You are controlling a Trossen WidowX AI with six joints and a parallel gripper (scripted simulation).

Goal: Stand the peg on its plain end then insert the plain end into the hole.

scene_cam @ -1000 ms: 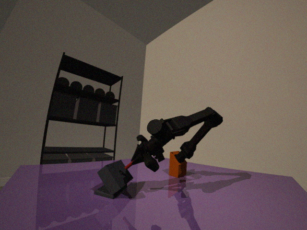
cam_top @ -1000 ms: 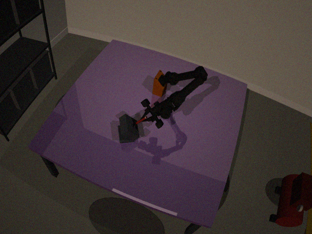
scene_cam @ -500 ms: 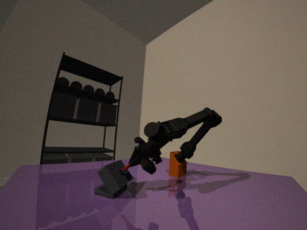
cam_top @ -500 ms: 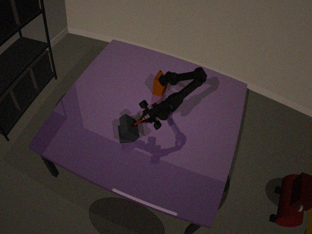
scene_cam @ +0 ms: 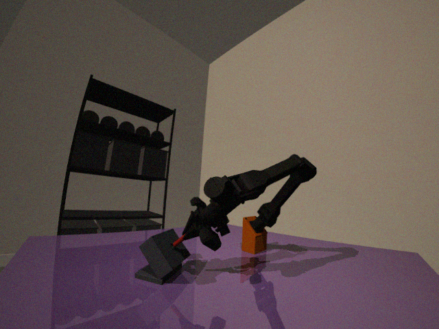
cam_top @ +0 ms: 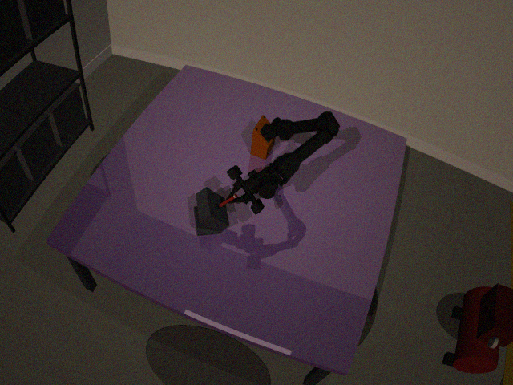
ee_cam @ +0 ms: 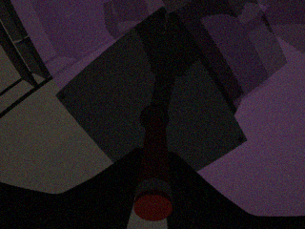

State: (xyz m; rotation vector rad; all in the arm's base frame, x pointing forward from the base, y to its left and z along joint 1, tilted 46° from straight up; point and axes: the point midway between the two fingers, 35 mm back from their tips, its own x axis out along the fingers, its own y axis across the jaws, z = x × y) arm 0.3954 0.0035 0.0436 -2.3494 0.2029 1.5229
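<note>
My gripper tip is 30 mm short of the dark sloped panel, 50 mm to the left of it and 50 mm above it. From my gripper tip the other things lie so: red peg (10 mm behind, 10 mm to the left, 10 mm above).
</note>
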